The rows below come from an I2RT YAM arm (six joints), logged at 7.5 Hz.
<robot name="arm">
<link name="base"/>
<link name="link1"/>
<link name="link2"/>
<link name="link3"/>
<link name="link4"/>
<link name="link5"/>
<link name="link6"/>
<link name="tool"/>
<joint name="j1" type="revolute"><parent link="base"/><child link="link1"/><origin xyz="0.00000 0.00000 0.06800"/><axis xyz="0 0 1"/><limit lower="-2.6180" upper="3.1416"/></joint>
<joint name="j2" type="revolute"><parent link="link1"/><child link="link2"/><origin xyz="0.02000 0.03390 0.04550"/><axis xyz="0 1 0"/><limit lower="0.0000" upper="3.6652"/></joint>
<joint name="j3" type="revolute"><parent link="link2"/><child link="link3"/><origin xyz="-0.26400 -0.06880 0.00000"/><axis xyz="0 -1 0"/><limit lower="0.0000" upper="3.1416"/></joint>
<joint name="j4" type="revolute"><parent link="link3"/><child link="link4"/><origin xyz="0.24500 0.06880 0.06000"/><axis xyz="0 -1 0"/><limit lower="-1.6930" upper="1.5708"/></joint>
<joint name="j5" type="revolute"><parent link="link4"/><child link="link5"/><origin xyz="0.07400 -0.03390 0.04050"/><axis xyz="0 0 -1"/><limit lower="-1.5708" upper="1.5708"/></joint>
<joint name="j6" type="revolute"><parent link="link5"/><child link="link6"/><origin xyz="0.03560 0.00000 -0.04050"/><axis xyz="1 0 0"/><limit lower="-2.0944" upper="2.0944"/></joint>
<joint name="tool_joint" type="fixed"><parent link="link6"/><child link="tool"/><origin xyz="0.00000 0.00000 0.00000" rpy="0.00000 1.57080 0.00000"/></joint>
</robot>
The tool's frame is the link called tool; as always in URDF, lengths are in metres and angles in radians.
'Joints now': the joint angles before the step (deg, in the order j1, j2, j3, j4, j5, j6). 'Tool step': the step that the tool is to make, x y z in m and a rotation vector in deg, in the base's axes. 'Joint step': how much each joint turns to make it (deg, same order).
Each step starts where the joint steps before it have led.
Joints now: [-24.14, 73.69, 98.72, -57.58, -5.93, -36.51]
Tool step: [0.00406, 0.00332, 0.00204, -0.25, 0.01, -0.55]
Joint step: [1.40, 0.68, 0.96, -0.12, 1.77, 0.85]
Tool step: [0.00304, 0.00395, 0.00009, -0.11, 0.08, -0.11]
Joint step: [1.35, 0.26, 0.20, 0.07, 1.31, 0.67]
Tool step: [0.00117, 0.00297, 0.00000, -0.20, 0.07, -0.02]
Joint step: [0.90, 0.00, -0.01, 0.02, 0.89, 0.31]
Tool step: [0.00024, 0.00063, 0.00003, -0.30, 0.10, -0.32]
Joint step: [0.26, 0.00, 0.01, 0.01, 0.66, 0.04]
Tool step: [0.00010, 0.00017, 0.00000, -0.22, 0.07, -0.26]
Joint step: [0.11, 0.00, 0.00, 0.01, 0.44, 0.00]
